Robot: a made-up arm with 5 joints.
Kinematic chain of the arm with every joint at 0, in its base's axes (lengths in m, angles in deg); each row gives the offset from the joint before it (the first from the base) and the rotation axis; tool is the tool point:
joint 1: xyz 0 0 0.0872 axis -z
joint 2: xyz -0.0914 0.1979 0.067 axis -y
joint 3: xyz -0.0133 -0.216 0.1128 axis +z
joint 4: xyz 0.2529 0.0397 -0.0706 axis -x
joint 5: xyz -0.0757 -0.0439 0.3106 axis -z
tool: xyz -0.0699 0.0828 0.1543
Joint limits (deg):
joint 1: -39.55..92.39
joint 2: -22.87..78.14
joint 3: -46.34..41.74
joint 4: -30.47..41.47
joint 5: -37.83..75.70
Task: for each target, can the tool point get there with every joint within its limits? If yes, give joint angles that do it. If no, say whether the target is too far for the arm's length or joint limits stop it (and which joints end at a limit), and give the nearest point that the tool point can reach.
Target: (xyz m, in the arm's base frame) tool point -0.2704 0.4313 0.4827
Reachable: yes | joints 47.91 64.61 30.98 -10.00 36.36
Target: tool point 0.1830 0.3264 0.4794
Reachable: yes | joints -20.59 -13.56 -16.89 32.27 60.92
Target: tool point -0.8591 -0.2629 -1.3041
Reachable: no: too far | nearest point -0.5832 -0.0811 0.0484 | short by 1.392 m
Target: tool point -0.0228 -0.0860 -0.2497
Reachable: no: joint limits stop it (at a limit: joint 1, joint 2, joint 3, joint 4, joint 5) | nearest point -0.2768 -0.5109 0.1262 | short by 0.622 m
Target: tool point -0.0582 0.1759 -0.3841
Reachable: no: joint limits stop it (at a limit: joint 2, joint 3, joint 4) | nearest point -0.1850 0.5590 0.0477 | short by 0.591 m
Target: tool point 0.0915 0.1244 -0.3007
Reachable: no: joint limits stop it (at a limit: joint 1, joint 2, joint 3, joint 4) | nearest point 0.3378 0.4823 0.0477 | short by 0.557 m
